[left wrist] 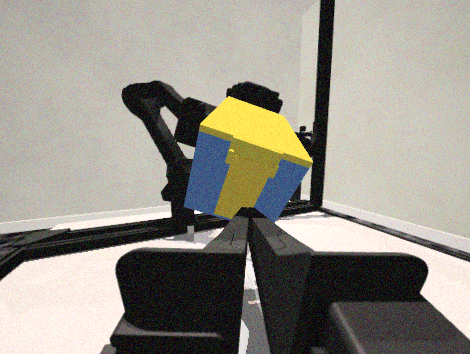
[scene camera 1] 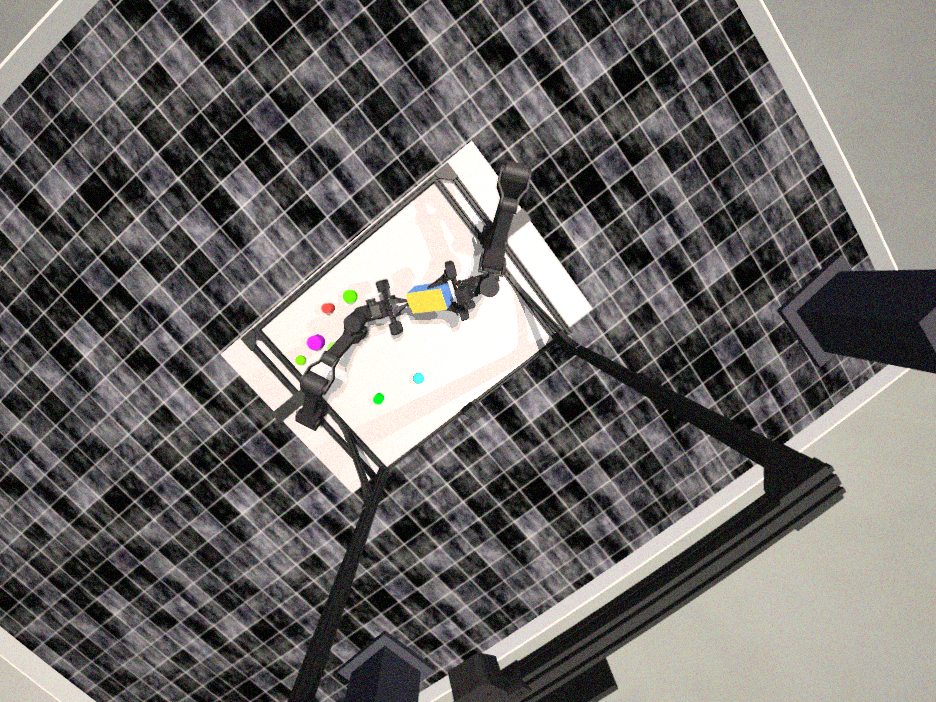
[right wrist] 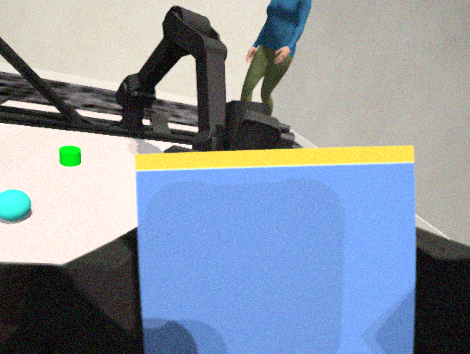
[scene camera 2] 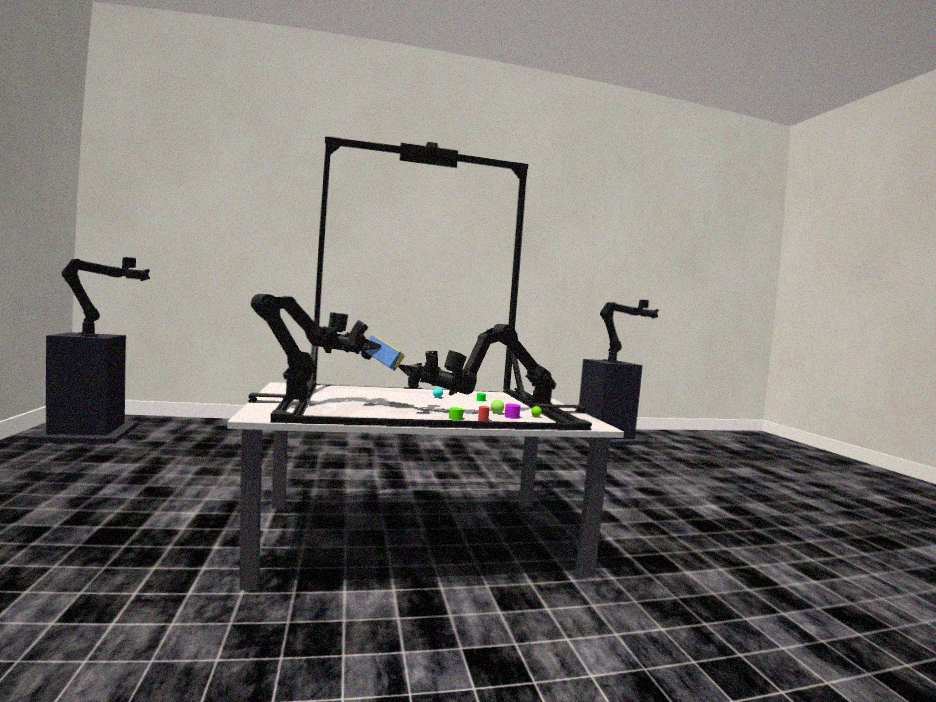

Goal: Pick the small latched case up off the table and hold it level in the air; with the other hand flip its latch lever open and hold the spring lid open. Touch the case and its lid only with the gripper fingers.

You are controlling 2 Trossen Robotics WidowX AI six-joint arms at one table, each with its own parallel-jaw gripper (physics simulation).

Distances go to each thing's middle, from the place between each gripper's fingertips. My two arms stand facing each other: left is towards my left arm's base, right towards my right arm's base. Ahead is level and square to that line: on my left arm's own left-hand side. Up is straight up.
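The case (scene camera 1: 420, 299) is 10 mm below my right hand, and going by their middles, of the things named here the case is the nearest to my right hand. Counting from my right hand again, the yellow latch lever (left wrist: 245, 179) is 40 mm ahead, 50 mm to the left and 40 mm below.
Measured from my left hand, the yellow latch lever is 2 cm above, whereas the case is 3 cm behind, 5 cm to the right and 4 cm above. By its middle, the case is nearer to my right hand than to my left hand.
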